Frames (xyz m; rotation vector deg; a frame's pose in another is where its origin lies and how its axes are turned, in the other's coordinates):
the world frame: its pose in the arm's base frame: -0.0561 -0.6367 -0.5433 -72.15 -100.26 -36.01
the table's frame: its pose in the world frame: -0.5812 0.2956 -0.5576 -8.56 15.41 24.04
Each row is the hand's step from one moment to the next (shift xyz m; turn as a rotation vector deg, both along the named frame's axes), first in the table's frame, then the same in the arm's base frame.
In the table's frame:
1: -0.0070 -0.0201 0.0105 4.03 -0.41 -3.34
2: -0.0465 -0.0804 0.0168 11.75 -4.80 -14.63
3: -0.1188 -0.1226 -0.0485 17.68 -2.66 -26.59
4: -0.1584 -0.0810 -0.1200 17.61 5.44 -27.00
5: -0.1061 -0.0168 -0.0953 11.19 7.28 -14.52
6: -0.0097 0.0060 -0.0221 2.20 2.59 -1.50
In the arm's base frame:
1: -0.0228 0.0064 -0.0013 1.66 -1.78 4.65
2: -0.0933 -0.0042 -0.0137 2.40 -9.96 16.44
3: -0.1460 -0.0923 -0.0406 8.61 -19.04 24.29
4: -0.1091 -0.1709 -0.0703 16.09 -19.04 21.15
5: -0.0361 -0.1266 -0.0575 13.26 -9.43 11.15
6: 0.0060 -0.0238 -0.0043 3.43 -0.52 1.33

